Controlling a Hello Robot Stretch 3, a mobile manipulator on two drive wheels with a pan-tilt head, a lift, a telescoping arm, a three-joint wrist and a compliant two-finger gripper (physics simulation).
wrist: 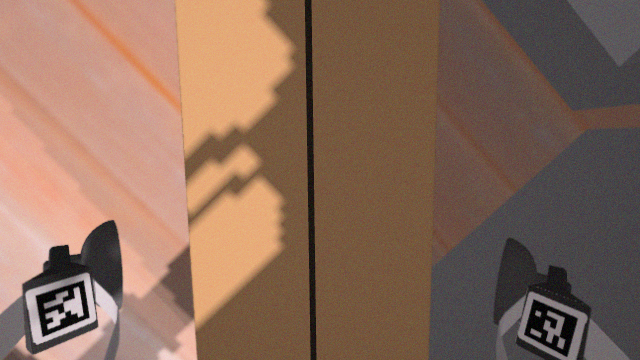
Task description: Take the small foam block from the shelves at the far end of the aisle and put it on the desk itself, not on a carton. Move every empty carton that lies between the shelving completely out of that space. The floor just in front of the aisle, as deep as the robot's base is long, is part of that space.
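Frame: origin at the robot's base, x right, y back, z down, level; metres.
Where they show: gripper, fingertip midpoint: (312,259).
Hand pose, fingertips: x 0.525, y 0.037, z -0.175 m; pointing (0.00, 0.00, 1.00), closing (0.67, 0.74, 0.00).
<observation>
After its pixels a point has its place.
A brown carton (375,150) {y 0.019, x 0.586, z -0.180 m} with a thin black seam down its top runs from the upper to the lower edge of the wrist view, so both of its ends are out of the picture. Its left part is partly sunlit, and the rest is in shadow. My gripper (312,259) {y 0.037, x 0.525, z -0.175 m} is open, with one finger to the left of the carton's outline and one to the right. A gap shows between each finger and the carton's sides. How far the fingertips are above the carton's top is hard to tell. The foam block and the desk do not show.
Pinkish wooden floor (100,125) {y -0.166, x 0.428, z 0.000 m} shows left of the carton, with a shaded strip of it on the right. A dark grey surface (565,200) {y 0.184, x 0.684, z -0.064 m} fills the lower right, close beside the carton. Another dark grey surface (540,50) {y 0.087, x 0.778, z -0.020 m} with a lighter grey part is at the upper right.
</observation>
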